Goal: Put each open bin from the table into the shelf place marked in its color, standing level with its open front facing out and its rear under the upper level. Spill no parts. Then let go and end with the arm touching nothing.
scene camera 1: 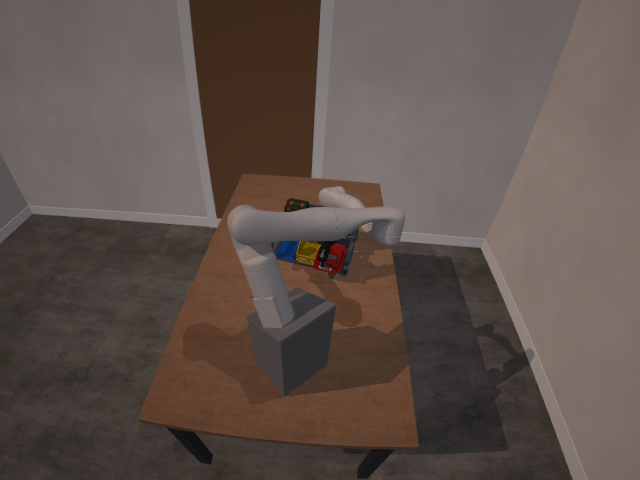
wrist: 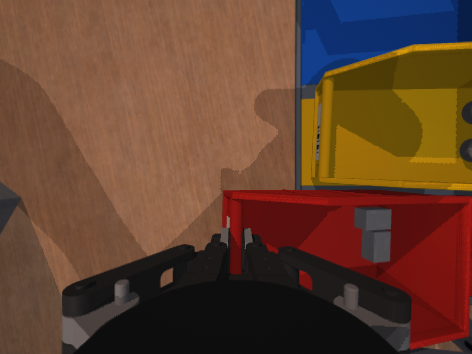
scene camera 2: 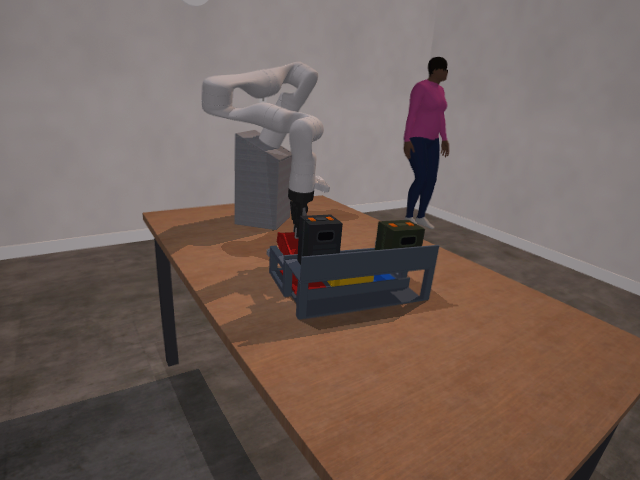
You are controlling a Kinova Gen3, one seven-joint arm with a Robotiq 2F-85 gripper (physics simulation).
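Where they show: gripper, between the fingertips: [scene camera 1: 323, 266] [wrist: 236, 239] [scene camera 2: 297, 236]; arm's base, origin of its link: [scene camera 1: 279, 317] [scene camera 2: 269, 142].
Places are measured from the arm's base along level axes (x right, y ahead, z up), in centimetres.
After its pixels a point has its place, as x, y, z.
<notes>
My gripper [scene camera 2: 296, 235] {0.6, 46.8, -23.0} [wrist: 236, 239] {0.6, 46.8, -23.0} is shut on the front wall of the red bin [scene camera 1: 338, 255] {4.1, 61.7, -28.8} [scene camera 2: 287, 241] {3.5, 46.2, -24.6} [wrist: 430, 285] {4.0, 62.8, -25.8}. The red bin hangs at the red end of the shelf [scene camera 2: 367, 261] {-7.2, 79.3, -17.8} [wrist: 298, 65] {-16.6, 52.1, -30.2}, raised above the lower level and beside the yellow bin [scene camera 1: 308, 250] {-10.8, 61.9, -30.6} [wrist: 440, 130] {-9.8, 66.4, -30.6}. Two grey blocks [wrist: 375, 235] {0.8, 59.7, -28.4} lie in it. Its rear is partly hidden in scene camera 2. The yellow bin stands in the yellow place with dark round parts inside. The blue place [scene camera 1: 287, 250] {-20.4, 58.5, -30.8} [wrist: 395, 35] {-19.6, 61.8, -30.8} shows its bare surface. A little red marking [scene camera 2: 312, 284] {0.8, 64.0, -30.8} shows below the upper level.
A black box [scene camera 2: 321, 237] {3.6, 75.4, -12.5} and an olive box [scene camera 1: 296, 205] {-20.1, 69.7, -11.6} [scene camera 2: 400, 235] {-17.9, 75.3, -13.1} stand on the shelf's upper level, the black one close beside my gripper. The arm's grey pedestal [scene camera 1: 305, 351] {8.9, -2.2, -10.0} [scene camera 2: 258, 180] {6.3, 12.1, -12.8} stands on the table [scene camera 1: 206, 408] {-18.2, -22.9, -31.4} [scene camera 2: 465, 361] {-20.5, 104.4, -31.5}. A person [scene camera 2: 426, 113] stands beyond it.
</notes>
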